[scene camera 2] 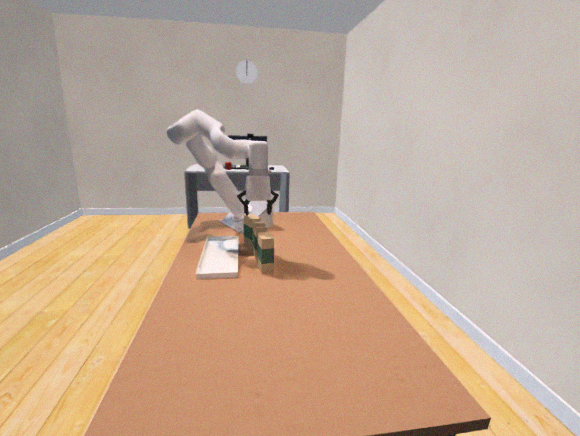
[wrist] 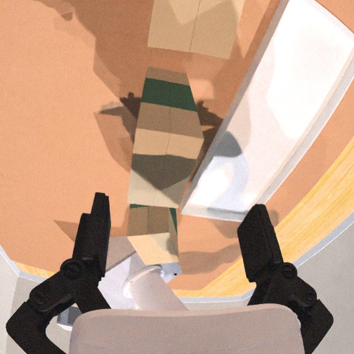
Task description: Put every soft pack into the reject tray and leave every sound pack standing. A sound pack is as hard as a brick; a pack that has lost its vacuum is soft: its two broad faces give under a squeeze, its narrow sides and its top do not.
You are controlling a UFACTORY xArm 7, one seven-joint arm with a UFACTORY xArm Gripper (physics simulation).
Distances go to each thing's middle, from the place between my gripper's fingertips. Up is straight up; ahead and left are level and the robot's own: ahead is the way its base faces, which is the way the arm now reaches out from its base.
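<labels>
Counted from my hand: white reject tray [scene camera 2: 219, 259], 180 mm below and 160 mm to the right.
</labels>
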